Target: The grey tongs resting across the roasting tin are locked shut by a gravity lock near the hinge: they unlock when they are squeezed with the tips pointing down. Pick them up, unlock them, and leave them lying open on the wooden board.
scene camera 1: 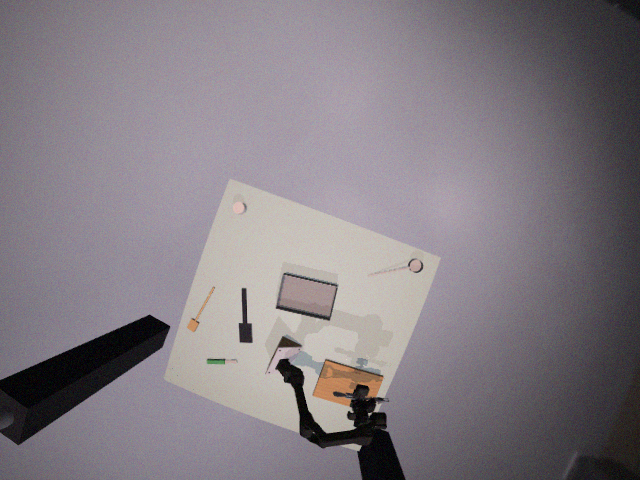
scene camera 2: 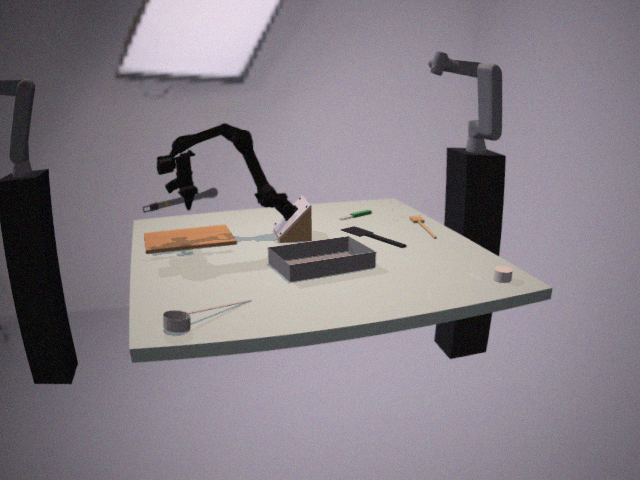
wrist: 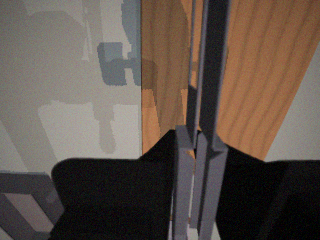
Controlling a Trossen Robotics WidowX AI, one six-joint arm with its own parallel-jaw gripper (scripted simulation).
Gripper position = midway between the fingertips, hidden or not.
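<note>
Wrist view: the gripper (wrist: 183, 135), a wooden board (wrist: 265, 59). Scene camera 2: the wooden board (scene camera 2: 216, 235), a roasting tin (scene camera 2: 295, 262). Scene camera 1: the wooden board (scene camera 1: 334, 377), the roasting tin (scene camera 1: 298, 295).
</note>
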